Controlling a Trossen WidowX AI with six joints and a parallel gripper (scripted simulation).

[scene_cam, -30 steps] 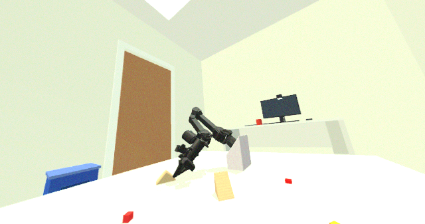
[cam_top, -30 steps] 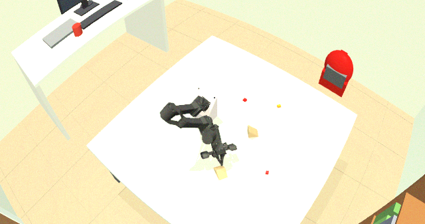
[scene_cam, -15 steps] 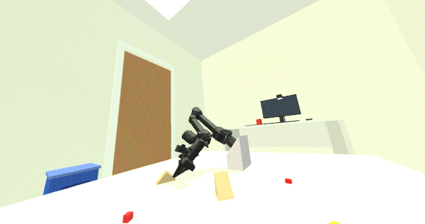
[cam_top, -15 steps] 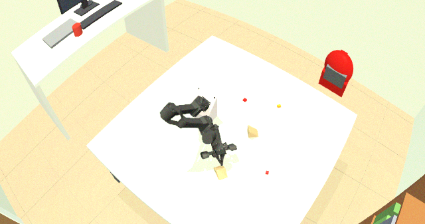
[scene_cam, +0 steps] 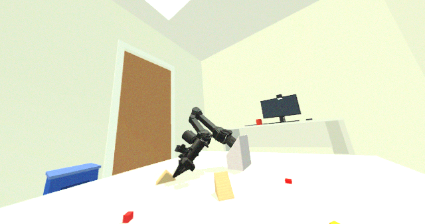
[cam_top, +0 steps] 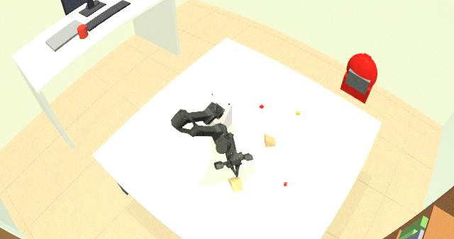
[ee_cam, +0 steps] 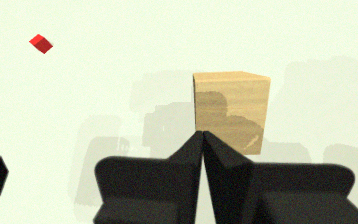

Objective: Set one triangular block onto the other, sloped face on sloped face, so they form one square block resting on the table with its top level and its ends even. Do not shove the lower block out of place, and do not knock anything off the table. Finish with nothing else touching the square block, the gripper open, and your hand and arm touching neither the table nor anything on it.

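Now: gripper tip 20 mm short of the tan triangular block, 30 mm to the left of it and 10 mm below it. Also, from my gripper tip: red bit (210 mm ahead, 130 mm to the left, 10 mm below); then yellow cube (20 mm behind, 550 mm to the left, 10 mm below).
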